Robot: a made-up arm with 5 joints.
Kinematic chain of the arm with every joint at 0, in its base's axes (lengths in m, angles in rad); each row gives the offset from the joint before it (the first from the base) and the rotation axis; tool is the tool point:
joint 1: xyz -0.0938 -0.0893 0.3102 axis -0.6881 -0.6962 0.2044
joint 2: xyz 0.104 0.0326 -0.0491 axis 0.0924 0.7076 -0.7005
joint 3: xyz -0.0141 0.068 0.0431 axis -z
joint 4: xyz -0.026 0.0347 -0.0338 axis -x
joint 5: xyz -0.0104 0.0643 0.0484 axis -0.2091 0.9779 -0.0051
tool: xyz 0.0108 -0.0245 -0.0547
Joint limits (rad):
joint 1: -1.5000..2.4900
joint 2: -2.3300..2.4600
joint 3: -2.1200..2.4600
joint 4: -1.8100..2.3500
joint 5: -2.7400..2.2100
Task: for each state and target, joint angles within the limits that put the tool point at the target. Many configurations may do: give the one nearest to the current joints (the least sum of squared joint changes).
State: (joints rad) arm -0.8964 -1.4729 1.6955 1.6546 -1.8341
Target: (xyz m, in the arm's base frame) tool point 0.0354 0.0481 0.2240
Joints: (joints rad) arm -0.9051 -1.0673 1.7691 1.9982 -1.9891
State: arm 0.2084 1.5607 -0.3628 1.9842 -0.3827
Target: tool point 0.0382 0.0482 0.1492
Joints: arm -0.5107 2.0623 -0.0276 1.5704 -1.1105
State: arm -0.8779 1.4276 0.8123 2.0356 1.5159
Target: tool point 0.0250 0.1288 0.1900
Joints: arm -1.4067 1.5763 1.2512 2.1456 1.3161
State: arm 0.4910 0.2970 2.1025 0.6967 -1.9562
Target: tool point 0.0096 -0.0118 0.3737
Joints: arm 0.7500 -0.2533 2.2754 0.1606 -1.8530
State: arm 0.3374 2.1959 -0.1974 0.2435 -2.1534
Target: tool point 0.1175 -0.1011 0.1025
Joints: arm -0.1054 2.4600 0.1434 0.3790 -2.3850
